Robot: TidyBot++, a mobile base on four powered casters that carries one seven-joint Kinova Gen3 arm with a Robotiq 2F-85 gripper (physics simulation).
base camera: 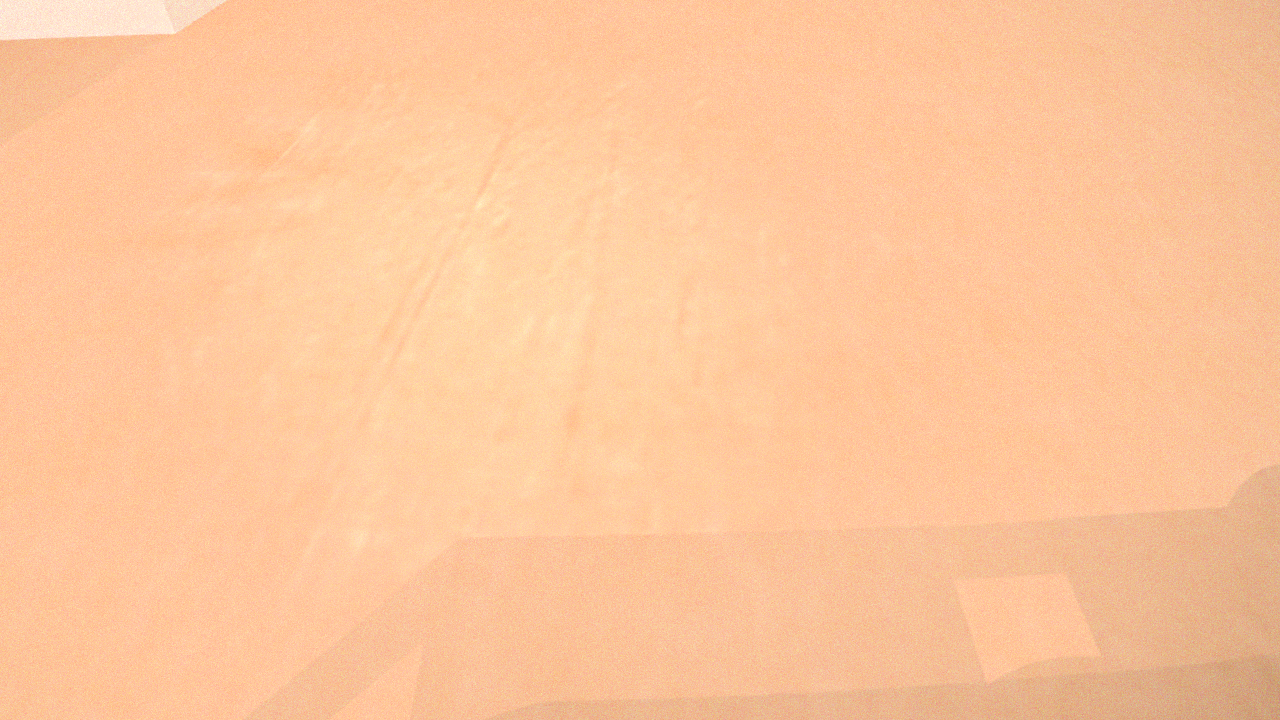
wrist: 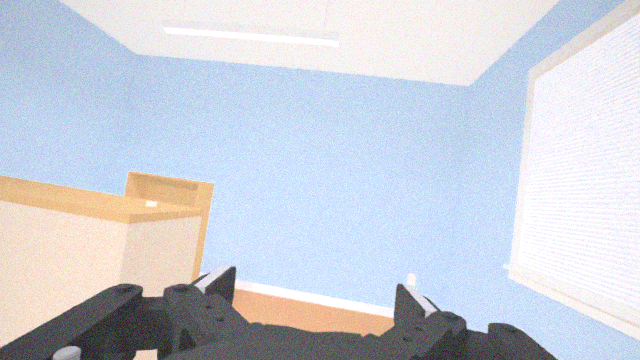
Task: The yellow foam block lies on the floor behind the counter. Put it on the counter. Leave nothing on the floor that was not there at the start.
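Places are measured from the arm's base along level axes (x ahead, y left, z up), in metres.
Pixels of known places: gripper, fingertip midpoint: (wrist: 314,293).
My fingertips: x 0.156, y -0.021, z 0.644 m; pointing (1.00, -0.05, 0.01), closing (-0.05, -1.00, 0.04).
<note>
Behind a point stands the place of what it marks.
The counter (wrist: 60,245) @[y 0.966, x 1.190, z 0.337 m] stands at the left in the wrist view, with pale side panels and a wood-coloured top. A small white item (wrist: 151,204) @[y 0.781, x 1.487, z 0.524 m] is on its top near the right end. The yellow foam block does not show in either view. My gripper (wrist: 314,293) @[y -0.021, x 0.156, z 0.644 m] is open, with its two fingers wide apart at the bottom of the wrist view and no object between them. It is on the near side of the counter's right end. The floor behind the counter is hidden by the counter.
A wooden shelf unit (wrist: 207,200) @[y 1.005, x 2.968, z 0.479 m] rises behind the counter's right end. A strip of orange-brown floor (wrist: 310,312) @[y -0.206, x 2.673, z -0.397 m] (base camera: 895,268) @[y -0.204, x 0.539, z -0.397 m] runs past that end to the blue wall (wrist: 325,175) @[y -0.174, x 2.932, z 0.917 m]. A window with blinds (wrist: 585,175) @[y -1.272, x 1.206, z 0.966 m] is at the right. A white edge (base camera: 80,17) @[y 0.832, x 1.170, z -0.367 m] shows at the base view's top left.
</note>
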